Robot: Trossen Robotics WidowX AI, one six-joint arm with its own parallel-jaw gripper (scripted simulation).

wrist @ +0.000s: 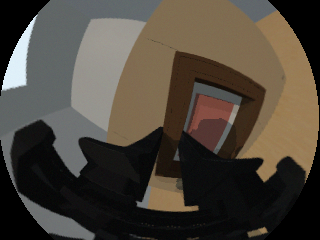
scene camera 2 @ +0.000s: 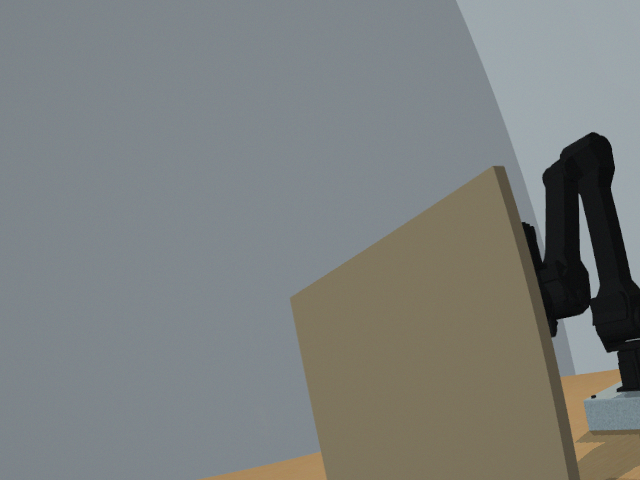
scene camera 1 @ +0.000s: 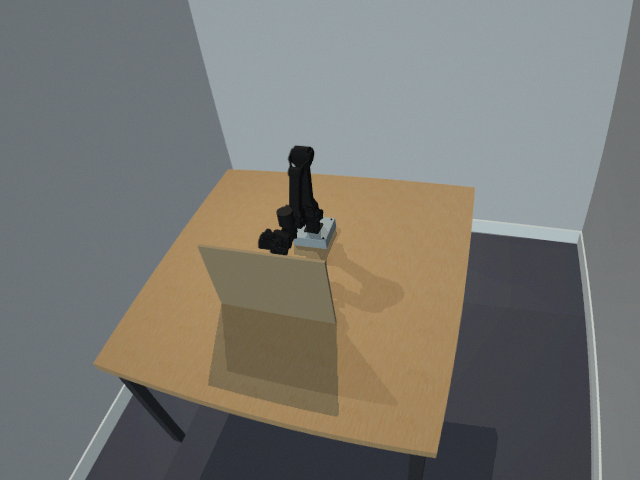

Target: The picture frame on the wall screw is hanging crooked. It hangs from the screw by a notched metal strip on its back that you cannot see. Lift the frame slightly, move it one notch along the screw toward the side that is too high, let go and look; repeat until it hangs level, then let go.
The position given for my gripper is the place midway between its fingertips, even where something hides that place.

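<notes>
There's my gripper (wrist: 170, 131), which I can see in the wrist view. I can also see a wall panel (scene camera 2: 431, 347), and that panel shows in the wrist view (wrist: 141, 97) and in scene camera 1 (scene camera 1: 293, 286) too. I see a picture frame (wrist: 216, 105) as well, but scene camera 2 doesn't show the picture frame, which is hidden by the wall panel, and scene camera 1 doesn't show the picture frame, which is hidden by the wall panel.
</notes>
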